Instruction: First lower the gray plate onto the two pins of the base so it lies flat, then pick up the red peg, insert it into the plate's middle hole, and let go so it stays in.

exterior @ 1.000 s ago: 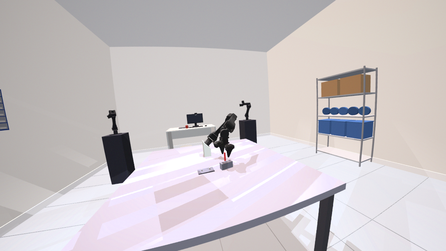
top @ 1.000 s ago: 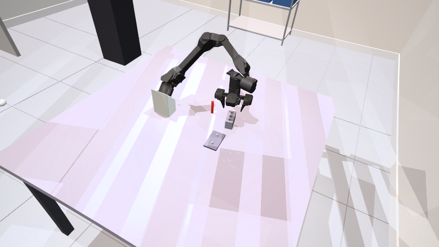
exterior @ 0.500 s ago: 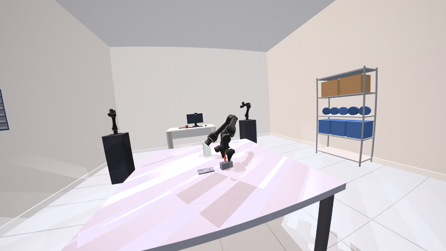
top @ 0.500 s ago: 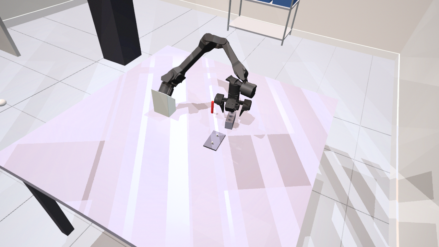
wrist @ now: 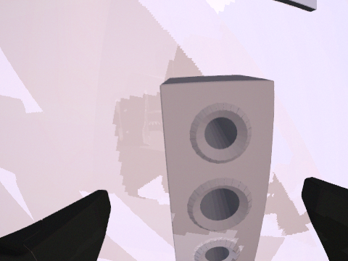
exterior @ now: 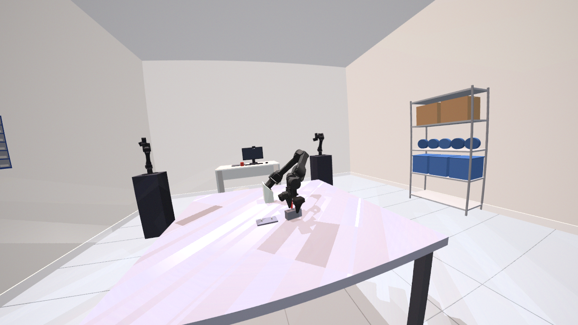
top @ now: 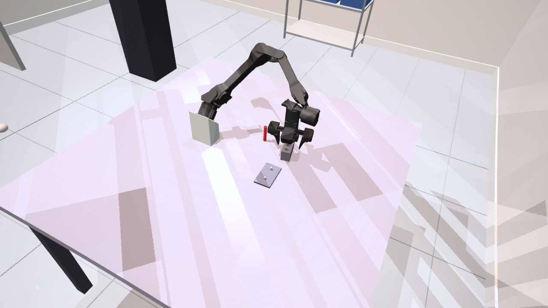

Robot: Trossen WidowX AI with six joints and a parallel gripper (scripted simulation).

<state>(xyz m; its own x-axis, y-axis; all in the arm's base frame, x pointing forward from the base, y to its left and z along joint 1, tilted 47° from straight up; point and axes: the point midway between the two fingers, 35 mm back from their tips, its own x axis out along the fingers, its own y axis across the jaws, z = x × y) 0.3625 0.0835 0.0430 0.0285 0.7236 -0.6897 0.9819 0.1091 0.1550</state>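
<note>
Right now my gripper tip is 10 mm above the gray plate. Also, from my gripper tip: gray base: 160 mm to the right, 40 mm below, 20 mm behind; red peg: 130 mm behind, 30 mm to the left.
</note>
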